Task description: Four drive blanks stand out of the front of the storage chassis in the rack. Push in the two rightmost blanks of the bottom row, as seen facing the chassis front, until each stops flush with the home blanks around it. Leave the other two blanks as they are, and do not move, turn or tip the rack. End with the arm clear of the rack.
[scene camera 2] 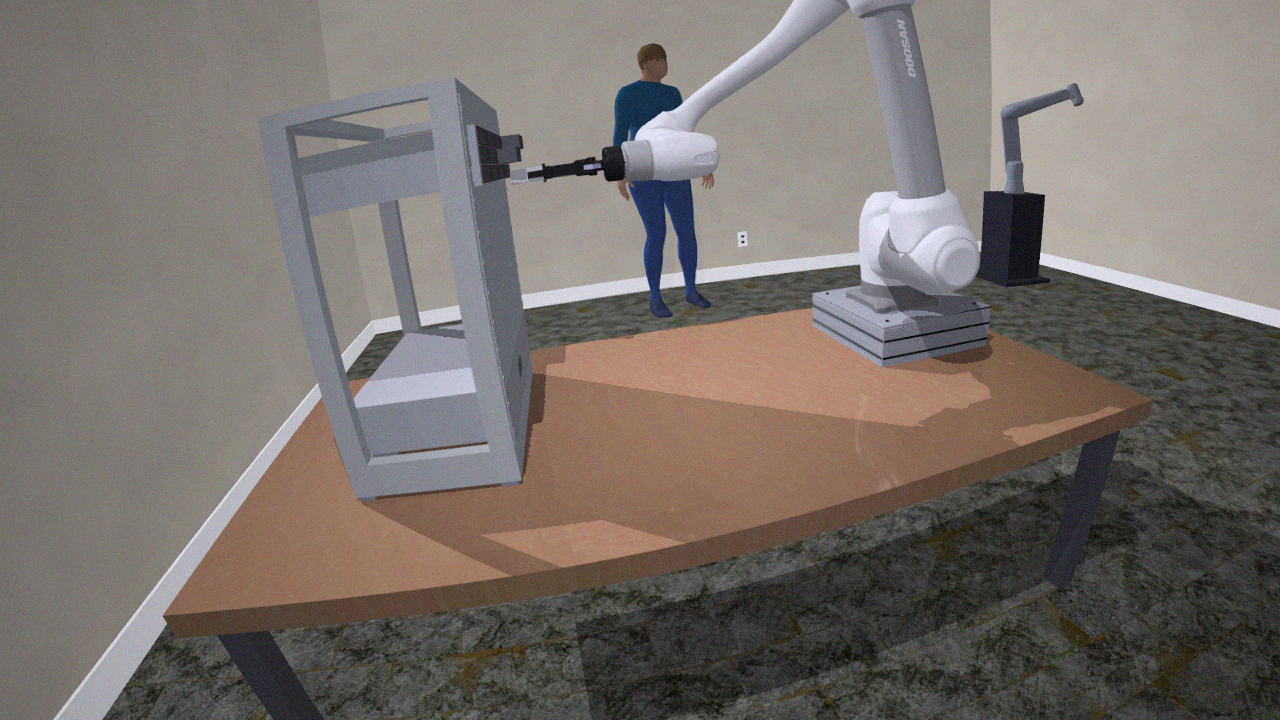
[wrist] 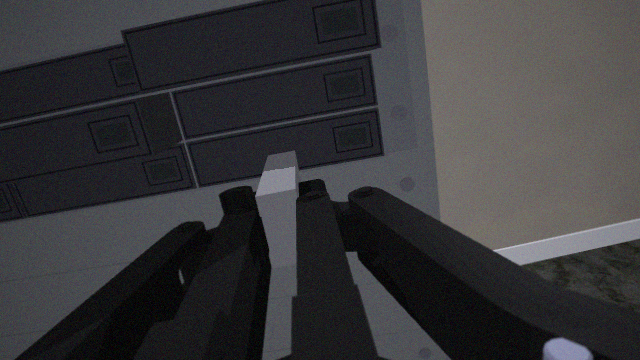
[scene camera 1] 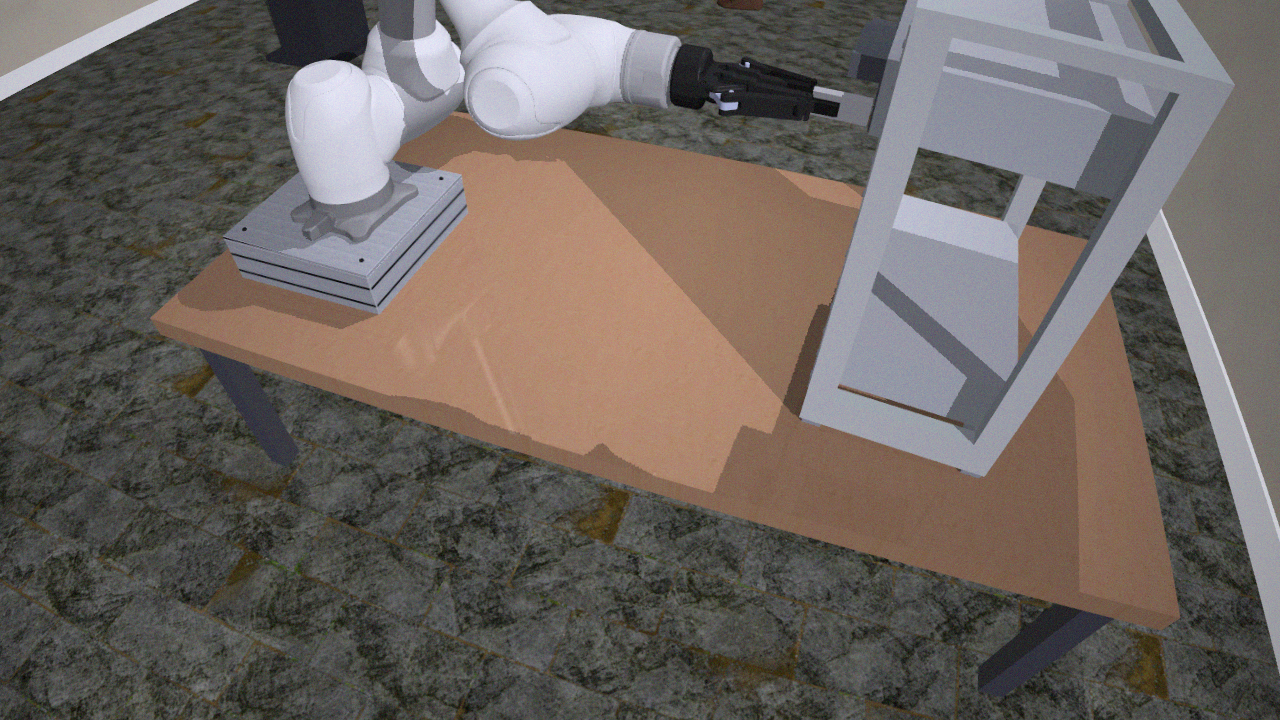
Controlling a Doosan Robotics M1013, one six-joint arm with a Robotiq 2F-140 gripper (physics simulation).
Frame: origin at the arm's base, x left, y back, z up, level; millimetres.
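Seen in the pictures: gripper, fingertip midpoint: (scene camera 2: 510,178) (wrist: 286,178) (scene camera 1: 870,112); arm's base at its link origin: (scene camera 2: 891,300) (scene camera 1: 355,205).
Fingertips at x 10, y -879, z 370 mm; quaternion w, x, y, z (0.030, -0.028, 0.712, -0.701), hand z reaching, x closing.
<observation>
Offsets run from my fingertips to a thing's top centre. Level surfaces: height alone.
The rack (scene camera 1: 881,223) (scene camera 2: 467,268) stands upright on the table, with the storage chassis (scene camera 1: 1011,116) (scene camera 2: 366,179) near its top. In the wrist view, the top right blank {dx -2, dy -29, dz +86 mm} (wrist: 225,47) stands out, and the middle-row blank {dx +108, dy -28, dz +58 mm} (wrist: 45,135) left of the divider also stands out. The bottom right blank {dx -1, dy -64, dz +29 mm} (wrist: 240,160) looks about level with the middle right blank {dx -1, dy -64, dz +58 mm} (wrist: 260,97). The bottom blank {dx +109, dy -63, dz +29 mm} (wrist: 100,182) left of it also looks about level. My gripper (scene camera 1: 841,105) (scene camera 2: 526,175) (wrist: 286,178) is shut and empty, its tips close before the bottom right blank's lower edge; contact cannot be told.
The wooden table {dz -468 mm} (scene camera 1: 554,358) (scene camera 2: 716,465) carries the rack and the arm's layered base block (scene camera 1: 313,268) (scene camera 2: 904,331). A grey plain panel (wrist: 75,270) lies below the blanks. A person (scene camera 2: 657,134) and a second robot arm on a black pedestal (scene camera 2: 1013,237) stand beyond the table.
</observation>
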